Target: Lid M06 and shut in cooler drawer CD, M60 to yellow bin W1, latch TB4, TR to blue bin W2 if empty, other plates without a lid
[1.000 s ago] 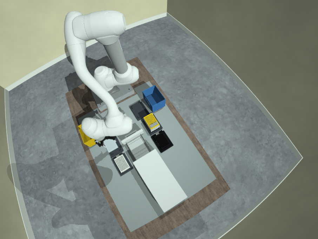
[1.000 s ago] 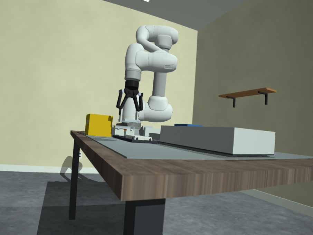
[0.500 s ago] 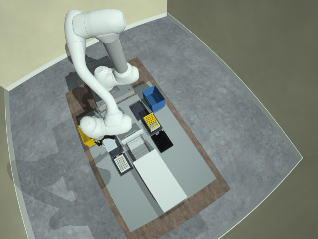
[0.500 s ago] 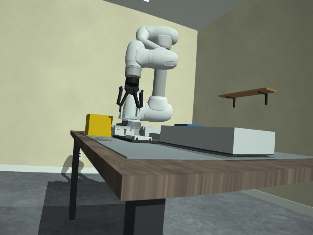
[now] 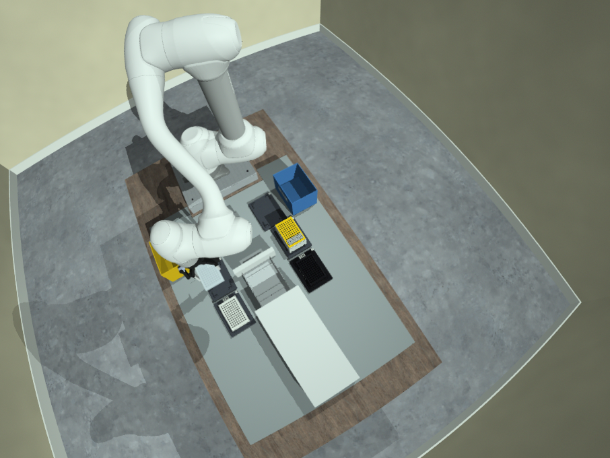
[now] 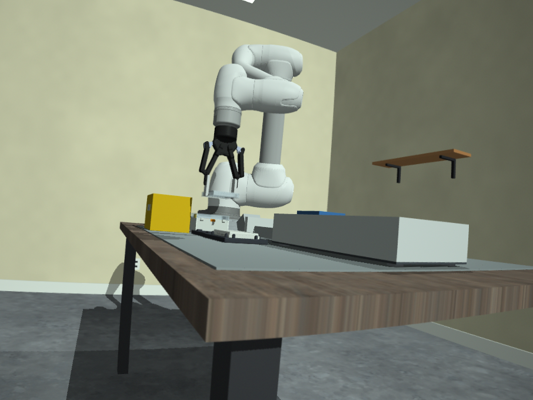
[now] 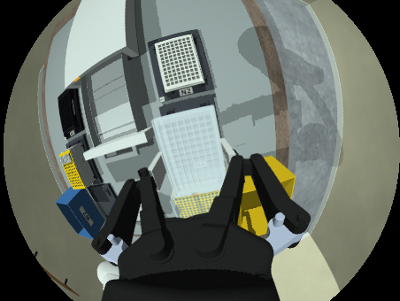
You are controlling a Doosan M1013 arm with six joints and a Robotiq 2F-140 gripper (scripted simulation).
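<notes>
The dark nest N4 lies 14 cm below my hand. Round my hand: tip box lid (17 cm behind, 3 cm to the left, 9 cm below); then tip box TB4 (17 cm behind, 3 cm to the left, 11 cm below); then plate lid (2 cm below).
</notes>
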